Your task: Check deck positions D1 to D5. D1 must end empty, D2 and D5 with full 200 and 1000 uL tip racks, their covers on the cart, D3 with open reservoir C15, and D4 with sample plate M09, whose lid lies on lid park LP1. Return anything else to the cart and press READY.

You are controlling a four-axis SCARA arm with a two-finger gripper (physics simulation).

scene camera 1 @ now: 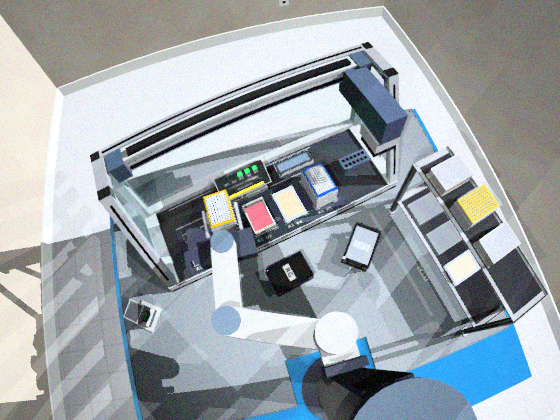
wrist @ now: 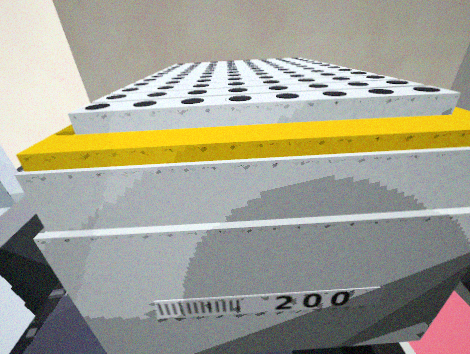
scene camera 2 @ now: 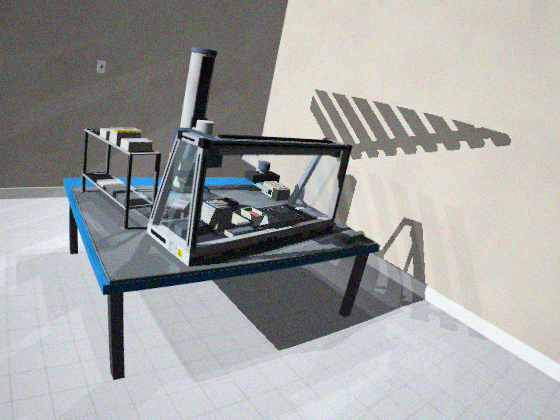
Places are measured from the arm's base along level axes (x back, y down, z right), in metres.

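Where they show: gripper, between the fingertips: (scene camera 1: 219,207) (scene camera 2: 277,191).
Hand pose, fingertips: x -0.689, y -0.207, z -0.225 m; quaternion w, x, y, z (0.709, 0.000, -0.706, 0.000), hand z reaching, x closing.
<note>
After its pixels a point has its place.
My gripper (scene camera 1: 220,215) @(x -0.688, y -0.207, z -0.224 m) is shut on the yellow-edged 200 tip rack (scene camera 1: 219,206) @(x -0.678, y -0.238, z -0.220 m) (scene camera 2: 277,191) (wrist: 240,200) @(x -0.611, y -0.228, z -0.226 m), upright above the deck, left of the pink open reservoir (scene camera 1: 259,216) @(x -0.678, y -0.073, z -0.101 m) (scene camera 2: 253,213) @(x -0.639, y -0.065, z -0.130 m). No cover shows on this rack, and its holes face up. Right of the reservoir stand a cream-topped plate (scene camera 1: 289,203) (scene camera 2: 240,218) and a blue-edged tip rack (scene camera 1: 321,183) (scene camera 2: 217,212). A flat pale-blue piece (scene camera 1: 293,163) @(x -0.855, y -0.084, z 0.079 m) lies behind the plate. The arm hides part of the deck's left end. I cannot read the reservoir and plate codes.
The cart (scene camera 1: 405,188) @(x -0.575, y -0.218, z 0.409 m) (scene camera 2: 128,190) @(x -0.620, y -0.199, z 0.550 m) at the right in scene camera 1 holds boxes and plates on two levels. A black labelled box (scene camera 1: 300,270) @(x -0.442, y -0.063, z -0.011 m), a tablet (scene camera 1: 361,246) @(x -0.463, y -0.071, z 0.224 m) and a small box with a green button (scene camera 1: 146,316) @(x -0.401, y -0.106, z -0.586 m) stand before the deck. The gantry frame (scene camera 1: 135,231) @(x -0.611, y -0.359, z -0.481 m) surrounds it.
</note>
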